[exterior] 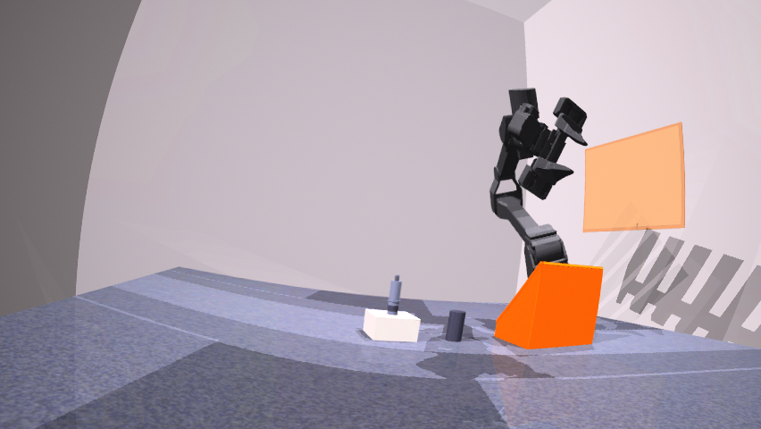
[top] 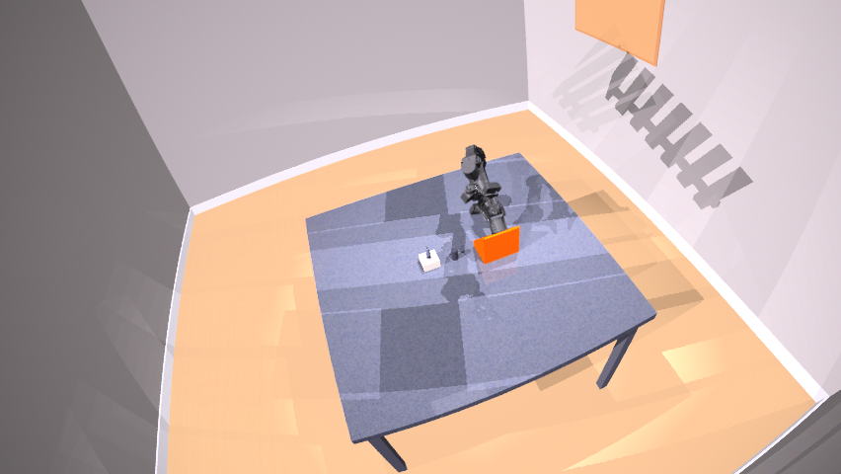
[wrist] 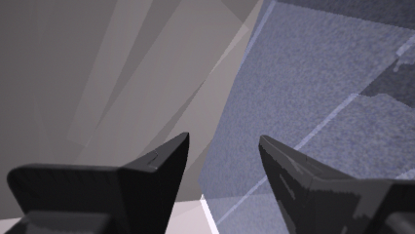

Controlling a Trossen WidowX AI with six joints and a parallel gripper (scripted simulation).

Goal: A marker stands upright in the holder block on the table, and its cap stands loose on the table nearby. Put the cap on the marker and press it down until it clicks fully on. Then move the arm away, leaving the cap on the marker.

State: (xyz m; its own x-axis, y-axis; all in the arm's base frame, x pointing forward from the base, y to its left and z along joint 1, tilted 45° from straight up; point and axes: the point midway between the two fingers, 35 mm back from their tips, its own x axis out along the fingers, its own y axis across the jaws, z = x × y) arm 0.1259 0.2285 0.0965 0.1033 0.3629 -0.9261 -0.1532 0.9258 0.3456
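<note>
Right now my gripper tip is 29 cm above the dark cap, 17 cm to the left of it and 10 cm short of it. From my gripper tip the other things lie so: white holder block (30 cm below, 21 cm ahead, 20 cm to the right).
</note>
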